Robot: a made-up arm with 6 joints.
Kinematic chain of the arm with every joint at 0, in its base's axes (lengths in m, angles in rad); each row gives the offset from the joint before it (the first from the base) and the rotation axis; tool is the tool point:
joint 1: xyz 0.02 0 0.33 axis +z
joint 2: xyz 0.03 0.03 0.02 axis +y
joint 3: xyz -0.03 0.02 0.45 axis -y
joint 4: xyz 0 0.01 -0.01 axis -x
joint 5: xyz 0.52 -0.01 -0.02 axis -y
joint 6: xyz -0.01 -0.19 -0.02 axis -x
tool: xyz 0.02 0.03 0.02
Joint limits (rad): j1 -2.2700..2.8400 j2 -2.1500..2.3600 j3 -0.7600..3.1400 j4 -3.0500..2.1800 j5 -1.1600..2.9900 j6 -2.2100..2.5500
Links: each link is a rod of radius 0.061 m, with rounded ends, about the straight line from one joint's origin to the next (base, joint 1, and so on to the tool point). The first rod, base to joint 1, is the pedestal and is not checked.
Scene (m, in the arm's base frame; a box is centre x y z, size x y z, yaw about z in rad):
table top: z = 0
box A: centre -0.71 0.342 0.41 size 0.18 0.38 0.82 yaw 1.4
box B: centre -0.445 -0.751 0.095 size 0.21 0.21 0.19 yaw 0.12
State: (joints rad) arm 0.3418 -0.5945 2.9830 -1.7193 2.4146 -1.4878
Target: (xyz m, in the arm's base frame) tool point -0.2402 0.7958 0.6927
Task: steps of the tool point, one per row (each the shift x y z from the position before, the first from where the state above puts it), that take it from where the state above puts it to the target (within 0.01 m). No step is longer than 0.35 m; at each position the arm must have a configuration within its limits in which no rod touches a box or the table.
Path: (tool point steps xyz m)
1: 0.1361 0.1066 0.2902
2: 0.2410 0.1138 0.2119
3: 0.3096 0.0998 0.1049
4: 0.3350 0.0711 -0.0143
5: -0.2231 -0.0417 0.0209
6: -0.2074 0.0745 -0.0573
7: -0.1326 0.1637 -0.1299
8: -0.0215 0.1990 -0.1915
9: 0.0929 0.1692 -0.2361

